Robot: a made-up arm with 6 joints.
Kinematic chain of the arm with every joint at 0, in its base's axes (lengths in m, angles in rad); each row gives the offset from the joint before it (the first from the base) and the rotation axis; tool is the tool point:
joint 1: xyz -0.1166 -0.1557 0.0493 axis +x
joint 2: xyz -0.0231 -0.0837 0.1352 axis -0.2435 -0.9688 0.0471
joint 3: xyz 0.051 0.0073 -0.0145 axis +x
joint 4: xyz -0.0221 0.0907 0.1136 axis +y
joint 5: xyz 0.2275 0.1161 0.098 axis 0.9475 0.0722 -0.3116
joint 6: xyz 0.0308 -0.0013 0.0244 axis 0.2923 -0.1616 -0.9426
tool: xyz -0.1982 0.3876 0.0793
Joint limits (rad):
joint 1: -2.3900..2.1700
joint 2: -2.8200..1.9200
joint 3: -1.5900..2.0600
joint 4: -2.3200..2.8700
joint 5: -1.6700..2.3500
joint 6: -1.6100..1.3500
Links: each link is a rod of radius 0.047 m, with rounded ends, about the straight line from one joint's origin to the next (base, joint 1, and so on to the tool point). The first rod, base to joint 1, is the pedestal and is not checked.
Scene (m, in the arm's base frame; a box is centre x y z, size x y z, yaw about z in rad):
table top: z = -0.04
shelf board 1: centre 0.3 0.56 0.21 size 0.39 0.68 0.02 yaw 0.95
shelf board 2: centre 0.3 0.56 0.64 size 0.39 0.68 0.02 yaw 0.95
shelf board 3: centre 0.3 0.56 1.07 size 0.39 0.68 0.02 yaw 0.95
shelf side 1: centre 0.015 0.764 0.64 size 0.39 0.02 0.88 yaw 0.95
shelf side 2: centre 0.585 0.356 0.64 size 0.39 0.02 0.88 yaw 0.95
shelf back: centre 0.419 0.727 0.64 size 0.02 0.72 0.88 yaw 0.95
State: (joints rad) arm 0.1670 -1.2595 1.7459 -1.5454 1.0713 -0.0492
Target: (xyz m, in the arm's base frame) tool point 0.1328 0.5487 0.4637
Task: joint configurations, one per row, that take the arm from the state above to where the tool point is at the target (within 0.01 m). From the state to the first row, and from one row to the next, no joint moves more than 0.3 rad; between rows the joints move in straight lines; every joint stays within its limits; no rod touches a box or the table.
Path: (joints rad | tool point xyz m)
1: -0.0729 -1.1817 1.5529 -1.6088 0.9706 -0.1458 | -0.0299 -0.5229 0.7212
2: -0.3128 -1.1039 1.3600 -1.6722 0.8699 -0.2425 | 0.0130 -0.1993 0.7748
3: -0.5527 -1.0262 1.1670 -1.7356 0.7693 -0.3391 | 0.0131 0.1121 0.6804
4: -0.7926 -0.9484 0.9741 -1.7990 0.6686 -0.4358 | -0.0207 0.3340 0.4637
5: -0.9517 -0.9901 0.9432 -1.7626 0.6411 -0.1761 | 0.0265 0.4174 0.4760
6: -1.1109 -1.0319 0.9123 -1.7262 0.6136 0.0836 | 0.0789 0.4897 0.4753
7: -1.2701 -1.0736 0.8815 -1.6898 0.5861 0.3434 | 0.1328 0.5487 0.4637

